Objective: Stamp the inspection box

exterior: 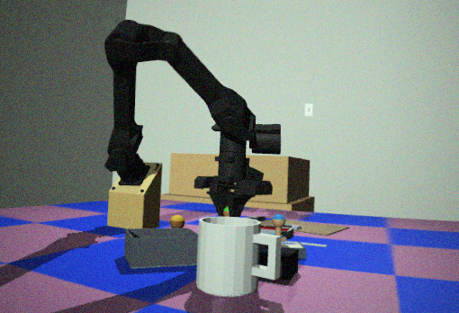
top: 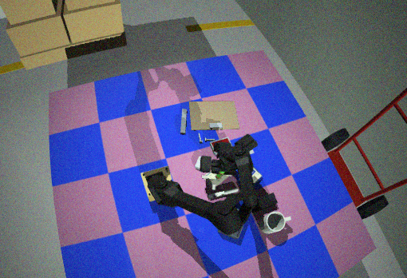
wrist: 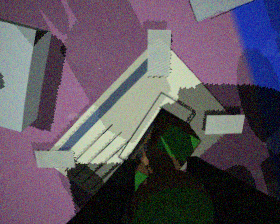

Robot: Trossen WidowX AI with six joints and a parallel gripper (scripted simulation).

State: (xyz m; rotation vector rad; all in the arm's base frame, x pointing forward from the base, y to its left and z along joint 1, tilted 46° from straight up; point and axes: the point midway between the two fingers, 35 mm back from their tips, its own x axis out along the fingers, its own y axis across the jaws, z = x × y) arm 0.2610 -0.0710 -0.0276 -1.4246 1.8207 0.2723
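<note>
My gripper tip is 1 cm past the white card and 3 cm above it. From my gripper tip the other things lie so: marker: 4 cm behind, 8 cm to the right, 2 cm below; blue-knobbed stamp: 11 cm ahead, 1 cm below; green-knobbed PASS stamp: right at my gripper tip.
</note>
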